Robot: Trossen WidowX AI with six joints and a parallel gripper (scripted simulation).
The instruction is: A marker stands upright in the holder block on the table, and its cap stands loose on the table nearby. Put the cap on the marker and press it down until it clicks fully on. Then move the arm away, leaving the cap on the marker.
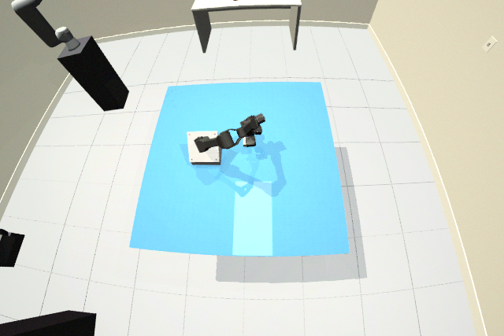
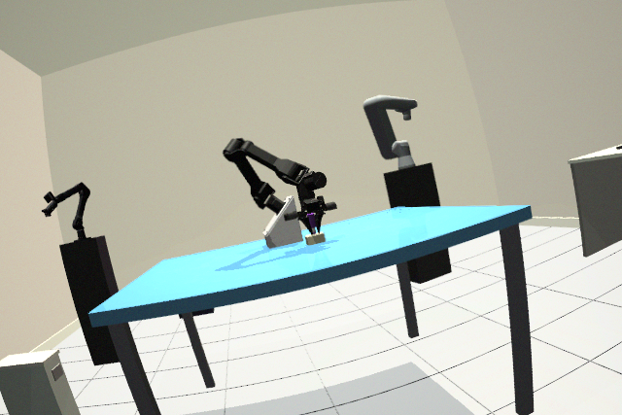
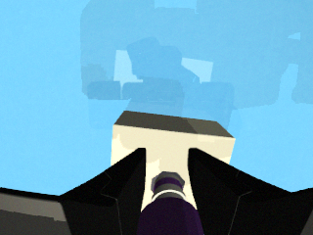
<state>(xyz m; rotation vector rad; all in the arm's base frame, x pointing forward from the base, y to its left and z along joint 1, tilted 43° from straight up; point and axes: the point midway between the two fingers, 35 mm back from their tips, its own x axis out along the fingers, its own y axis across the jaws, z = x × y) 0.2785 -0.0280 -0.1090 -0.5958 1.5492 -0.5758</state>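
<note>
Right now the marker cap is 50 mm above my gripper tip and 20 mm behind it. Round my gripper tip: holder block 20 mm below, 20 mm behind.
</note>
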